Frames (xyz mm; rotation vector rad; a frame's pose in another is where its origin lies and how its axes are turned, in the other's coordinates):
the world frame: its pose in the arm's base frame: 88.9 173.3 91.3 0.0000 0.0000 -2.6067
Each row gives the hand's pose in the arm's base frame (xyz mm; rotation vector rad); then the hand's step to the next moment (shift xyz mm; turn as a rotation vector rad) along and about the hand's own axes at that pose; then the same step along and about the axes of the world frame.
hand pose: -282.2 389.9 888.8 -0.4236 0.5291 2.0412
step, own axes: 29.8 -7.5 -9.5 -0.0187 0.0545 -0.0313
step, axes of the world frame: -3.9 -20.7 -24.3 0.0585 0.0289 -0.0065
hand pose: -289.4 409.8 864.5 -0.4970 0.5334 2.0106
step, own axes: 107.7 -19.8 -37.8 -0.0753 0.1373 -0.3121
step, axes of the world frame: -9.3 -68.3 -93.1 0.1874 0.2230 -0.1926
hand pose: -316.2 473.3 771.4 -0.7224 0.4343 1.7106
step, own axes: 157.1 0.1 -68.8 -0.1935 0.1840 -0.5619
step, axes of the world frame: -31.7 -64.5 -155.7 0.2915 0.4588 -0.3027
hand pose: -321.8 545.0 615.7 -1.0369 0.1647 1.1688
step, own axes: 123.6 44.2 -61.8 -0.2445 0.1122 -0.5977
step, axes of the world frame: -55.4 -11.6 -133.6 0.2798 0.5373 -0.2503
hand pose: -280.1 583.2 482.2 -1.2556 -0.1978 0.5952
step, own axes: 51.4 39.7 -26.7 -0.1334 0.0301 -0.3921
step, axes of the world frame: -42.7 11.4 -54.6 0.1494 0.3656 -0.1285
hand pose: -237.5 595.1 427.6 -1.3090 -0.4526 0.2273
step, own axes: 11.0 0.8 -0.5 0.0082 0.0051 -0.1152
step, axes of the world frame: -10.9 1.5 1.2 -0.0016 0.1129 -0.0250
